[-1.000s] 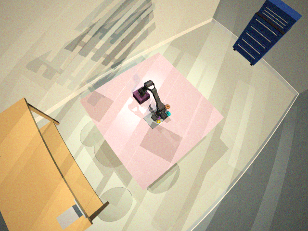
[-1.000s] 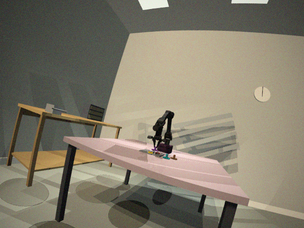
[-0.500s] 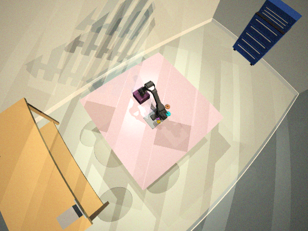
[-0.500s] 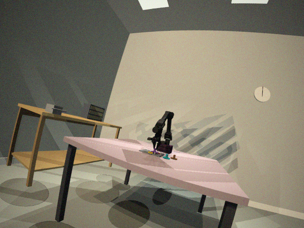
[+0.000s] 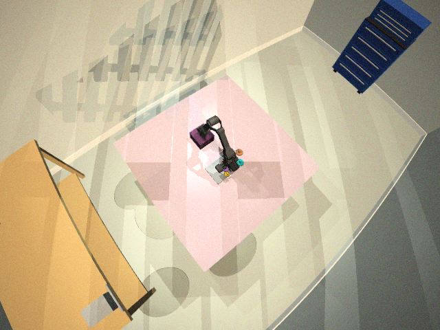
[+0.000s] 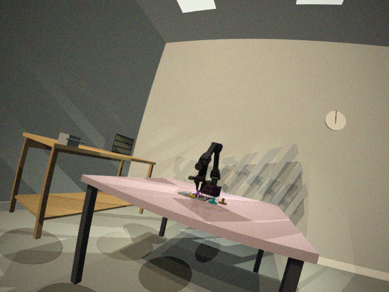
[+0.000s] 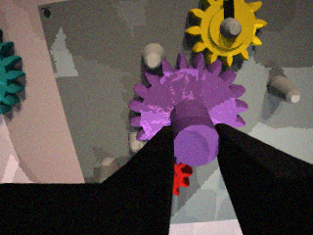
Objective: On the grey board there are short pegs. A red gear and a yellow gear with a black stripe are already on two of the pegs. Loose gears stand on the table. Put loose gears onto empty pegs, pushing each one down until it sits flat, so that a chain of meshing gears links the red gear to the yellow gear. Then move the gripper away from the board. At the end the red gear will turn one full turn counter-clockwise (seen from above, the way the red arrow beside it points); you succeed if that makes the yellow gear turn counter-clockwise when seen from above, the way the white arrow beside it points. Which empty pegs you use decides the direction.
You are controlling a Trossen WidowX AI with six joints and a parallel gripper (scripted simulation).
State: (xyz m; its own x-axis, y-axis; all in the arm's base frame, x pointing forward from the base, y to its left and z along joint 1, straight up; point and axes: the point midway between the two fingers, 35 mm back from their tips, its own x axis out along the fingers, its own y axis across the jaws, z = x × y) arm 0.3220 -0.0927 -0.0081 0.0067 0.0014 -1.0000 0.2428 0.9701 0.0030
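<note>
Right now the yellow gear is 40 mm ahead of my gripper tip, 30 mm to the right of it and 30 mm below it. Also, from my gripper tip: red gear (40 mm behind, 30 mm to the left, 30 mm below); then purple gear (10 mm below); then teal gear (120 mm to the left, 60 mm ahead, 30 mm below).
</note>
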